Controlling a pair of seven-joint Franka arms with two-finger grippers.
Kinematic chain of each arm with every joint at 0, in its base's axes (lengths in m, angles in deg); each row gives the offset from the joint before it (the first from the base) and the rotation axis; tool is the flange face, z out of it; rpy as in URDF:
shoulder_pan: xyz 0 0 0.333 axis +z
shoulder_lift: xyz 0 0 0 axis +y
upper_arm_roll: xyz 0 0 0.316 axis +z
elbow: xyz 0.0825 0 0 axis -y
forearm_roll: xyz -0.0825 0 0.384 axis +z
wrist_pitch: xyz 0 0 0 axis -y
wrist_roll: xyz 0.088 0 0 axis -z
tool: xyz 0 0 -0.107 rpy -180 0 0
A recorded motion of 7 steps. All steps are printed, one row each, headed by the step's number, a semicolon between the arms.
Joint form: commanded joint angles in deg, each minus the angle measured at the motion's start. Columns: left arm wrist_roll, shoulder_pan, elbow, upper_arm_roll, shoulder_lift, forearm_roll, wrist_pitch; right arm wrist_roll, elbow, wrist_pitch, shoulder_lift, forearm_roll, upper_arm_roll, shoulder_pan.
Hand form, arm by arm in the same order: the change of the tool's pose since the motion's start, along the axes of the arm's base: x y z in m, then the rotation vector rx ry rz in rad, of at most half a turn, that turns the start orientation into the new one. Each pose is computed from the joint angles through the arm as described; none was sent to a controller.
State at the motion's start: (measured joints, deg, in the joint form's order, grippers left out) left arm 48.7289 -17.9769 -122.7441 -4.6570 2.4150 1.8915 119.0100; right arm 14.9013 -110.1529 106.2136 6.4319 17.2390 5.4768 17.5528
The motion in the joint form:
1: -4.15 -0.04 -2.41 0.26 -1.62 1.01 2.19; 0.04 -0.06 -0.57 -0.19 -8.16 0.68 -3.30
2: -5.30 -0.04 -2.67 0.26 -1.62 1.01 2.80; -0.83 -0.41 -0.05 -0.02 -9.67 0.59 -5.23
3: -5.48 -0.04 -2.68 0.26 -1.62 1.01 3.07; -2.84 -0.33 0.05 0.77 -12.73 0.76 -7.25
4: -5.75 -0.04 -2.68 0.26 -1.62 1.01 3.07; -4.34 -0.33 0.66 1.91 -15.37 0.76 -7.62
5: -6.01 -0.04 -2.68 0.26 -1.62 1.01 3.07; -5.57 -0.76 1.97 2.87 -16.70 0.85 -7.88
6: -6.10 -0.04 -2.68 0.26 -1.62 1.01 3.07; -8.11 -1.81 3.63 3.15 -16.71 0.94 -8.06
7: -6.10 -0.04 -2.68 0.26 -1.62 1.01 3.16; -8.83 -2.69 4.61 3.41 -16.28 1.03 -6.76
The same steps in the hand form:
1: -0.0066 0.0055 -0.0005 0.0106 -0.0334 0.0644; 0.0116 -0.0348 -0.0016 -0.1192 -0.0401 0.0193
2: -0.0067 0.0054 -0.0017 0.0093 -0.0401 0.0840; 0.0191 -0.0555 -0.0057 -0.1387 -0.0486 0.0092
3: -0.0062 0.0052 -0.0014 0.0074 -0.0444 0.0870; 0.0274 -0.0765 -0.0131 -0.1773 -0.0560 0.0360
4: -0.0062 0.0052 -0.0014 0.0078 -0.0447 0.0917; 0.0321 -0.0829 -0.0238 -0.2103 -0.0616 0.0768
5: -0.0062 0.0052 -0.0014 0.0081 -0.0450 0.0962; 0.0350 -0.0858 -0.0352 -0.2230 -0.0676 0.1055
6: -0.0062 0.0052 -0.0014 0.0082 -0.0451 0.0977; 0.0345 -0.0869 -0.0440 -0.2108 -0.0769 0.1459
7: -0.0061 0.0051 -0.0012 0.0075 -0.0465 0.0977; 0.0288 -0.0736 -0.0521 -0.2008 -0.0759 0.1783

